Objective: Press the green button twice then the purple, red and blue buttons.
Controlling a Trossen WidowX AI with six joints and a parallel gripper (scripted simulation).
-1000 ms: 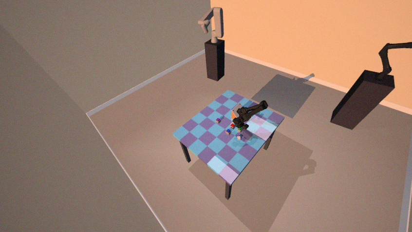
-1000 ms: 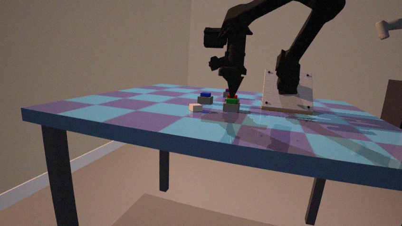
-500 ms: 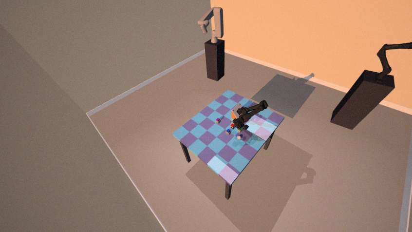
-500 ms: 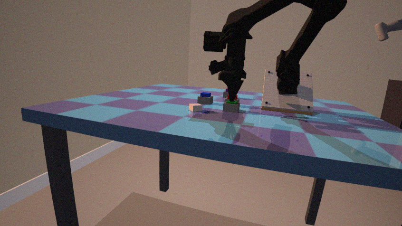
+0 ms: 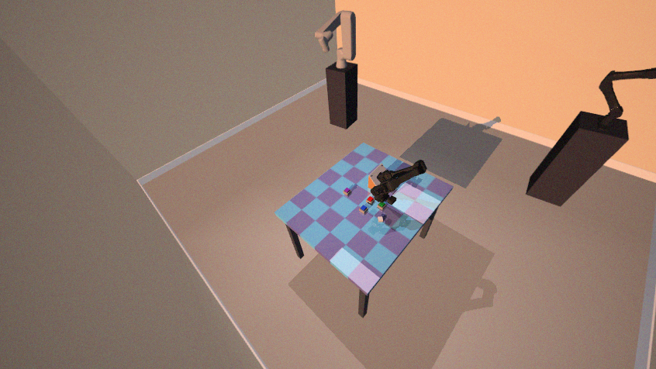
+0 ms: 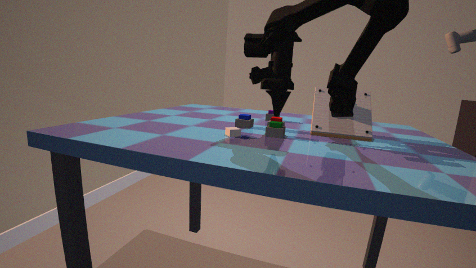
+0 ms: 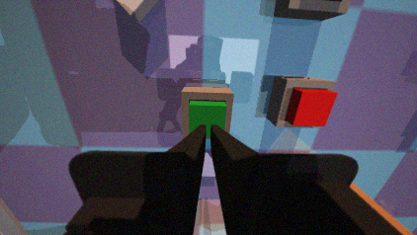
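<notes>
Right now my gripper tip is 20 mm above the green button. From my gripper tip the other things lie so: beige block (110 mm ahead, 50 mm to the left, 50 mm below); red button (100 mm to the right, 20 mm below); blue button (100 mm to the right, 100 mm ahead, 20 mm below).
</notes>
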